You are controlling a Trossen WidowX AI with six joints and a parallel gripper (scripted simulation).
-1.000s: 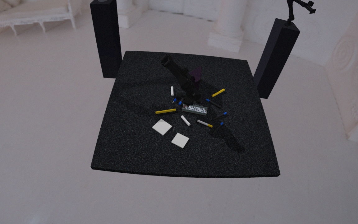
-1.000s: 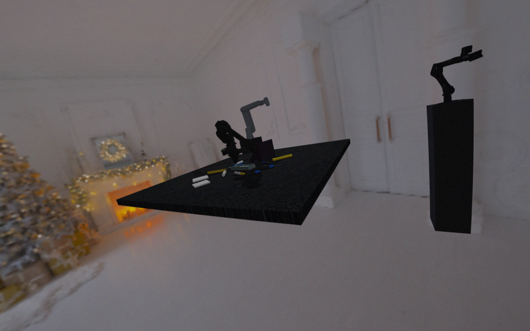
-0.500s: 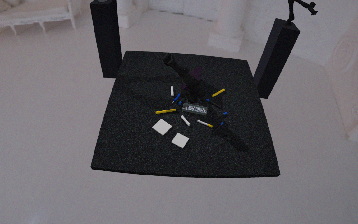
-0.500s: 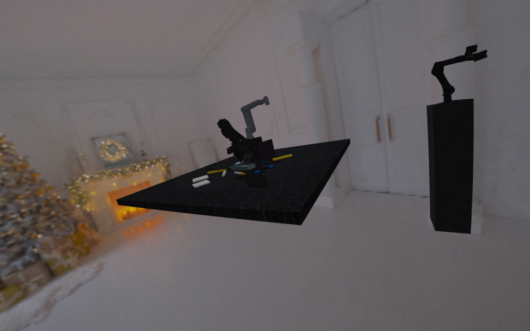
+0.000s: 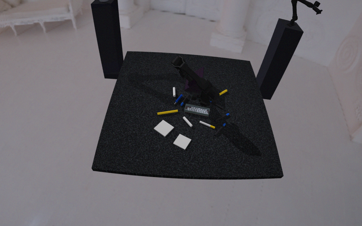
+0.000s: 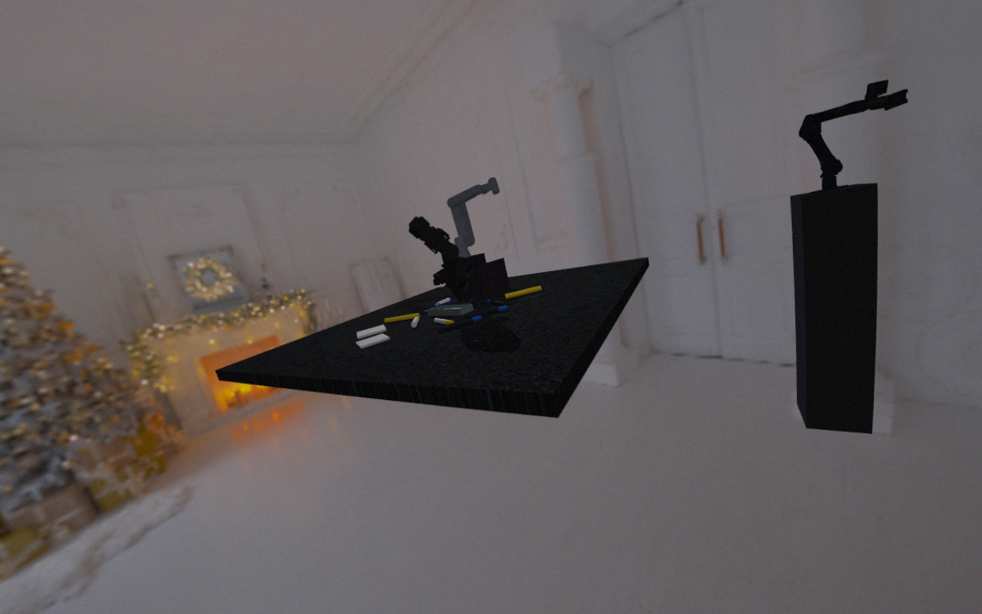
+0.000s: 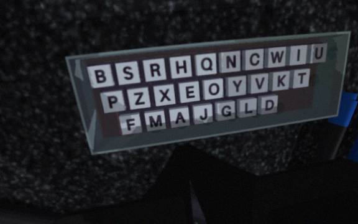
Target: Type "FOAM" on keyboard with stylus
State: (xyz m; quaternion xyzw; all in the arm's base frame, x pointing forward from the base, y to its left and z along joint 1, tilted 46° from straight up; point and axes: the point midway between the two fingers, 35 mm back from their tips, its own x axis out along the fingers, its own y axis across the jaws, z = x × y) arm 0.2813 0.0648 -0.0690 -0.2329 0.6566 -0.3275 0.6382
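Right now the stylus is 5 cm behind my gripper tip, 20 cm to the right of it and 3 cm below it.
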